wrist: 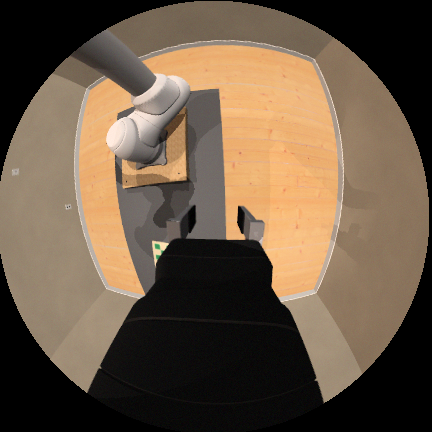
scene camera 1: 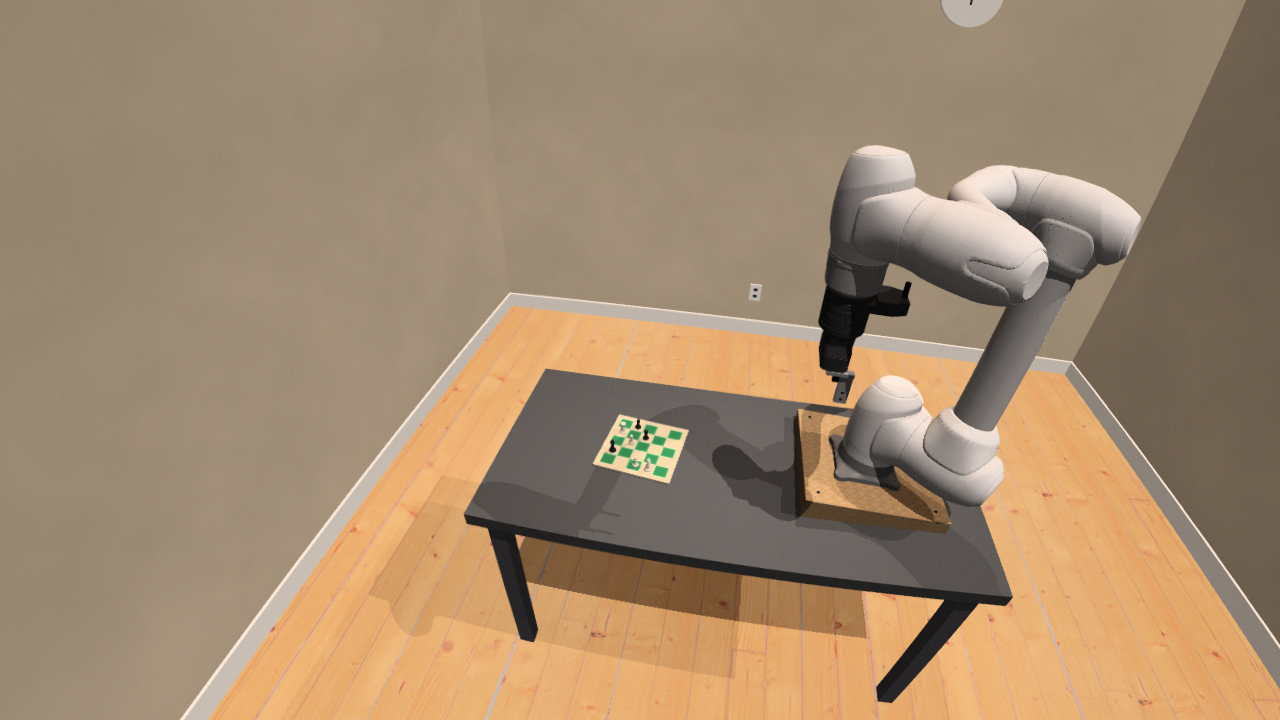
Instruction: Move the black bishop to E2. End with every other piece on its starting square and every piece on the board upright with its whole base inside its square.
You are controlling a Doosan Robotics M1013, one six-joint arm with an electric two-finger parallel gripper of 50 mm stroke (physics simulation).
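Places are measured from the arm's base along level axes (x right, y ahead, z up), in millimetres.
Pixels of known places: gripper, fingertip midpoint: (wrist: 216, 213) (scene camera 1: 838, 391); arm's base, origin of the base link: (wrist: 150, 149) (scene camera 1: 862, 463).
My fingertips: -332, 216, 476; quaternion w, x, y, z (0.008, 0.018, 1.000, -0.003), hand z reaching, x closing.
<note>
Ahead of a thing's pixels: the offset from my fingertips to its middle, as dx, dy, dz. Level surfaces: height alone.
The small green and cream chessboard {+306, +404, -517} (scene camera 1: 674, 435) (wrist: 157, 246) lies on the table; in the wrist view a corner of it shows, the rest hidden by the gripper body. Three black pieces stand on it in the scene view: one {+382, +433, -498} (scene camera 1: 638, 424) near the far edge, one {+342, +401, -498} (scene camera 1: 645, 435) just nearer, and one {+272, +483, -492} (scene camera 1: 612, 446) near the left edge. They are too small to tell which is the bishop. Several pale pieces stand among them and near the front edge. My gripper (scene camera 1: 841, 389) (wrist: 216, 213) is open and empty, high above the table's far side, well right of the board.
The dark table {dz -520} (scene camera 1: 554, 501) (wrist: 207, 150) carries the wooden base plate (scene camera 1: 819, 501) (wrist: 177, 172) of the arm at its right. The arm's white base joints (scene camera 1: 886, 429) (wrist: 135, 137) stand on that plate. A wall outlet (scene camera 1: 755, 291) is on the back wall.
</note>
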